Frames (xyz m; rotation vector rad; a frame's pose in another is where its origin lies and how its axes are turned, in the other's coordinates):
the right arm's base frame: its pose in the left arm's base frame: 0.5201 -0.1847 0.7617 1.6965 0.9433 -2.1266
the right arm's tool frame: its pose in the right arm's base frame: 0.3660 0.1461 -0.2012 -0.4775 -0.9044 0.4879
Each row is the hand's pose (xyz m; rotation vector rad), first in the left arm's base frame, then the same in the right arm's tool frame.
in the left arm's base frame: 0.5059 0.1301 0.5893 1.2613 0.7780 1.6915
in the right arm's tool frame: -0.2728 -0.2359 0.0525 0.6708 -1.7955 -2.2585
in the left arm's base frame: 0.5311 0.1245 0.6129 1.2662 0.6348 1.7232
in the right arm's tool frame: -0.2906 -0.2135 0.0726 0.5464 -1.6957 -2.3152
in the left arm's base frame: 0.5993 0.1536 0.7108 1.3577 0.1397 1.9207
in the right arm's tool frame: -0.3922 -0.1693 0.1255 0.0601 -1.4051 -2.2743
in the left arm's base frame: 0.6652 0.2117 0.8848 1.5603 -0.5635 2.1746
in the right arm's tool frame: -0.5614 -0.1451 0.2193 -0.5620 -1.1104 -1.9337
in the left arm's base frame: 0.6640 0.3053 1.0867 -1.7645 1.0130 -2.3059
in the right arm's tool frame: -0.7540 -0.1983 0.3172 -0.9222 -1.0290 -1.4332
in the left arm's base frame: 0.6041 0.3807 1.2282 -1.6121 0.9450 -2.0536
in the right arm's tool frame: -0.8790 -0.2945 0.3838 -0.9930 -1.0631 -1.1056
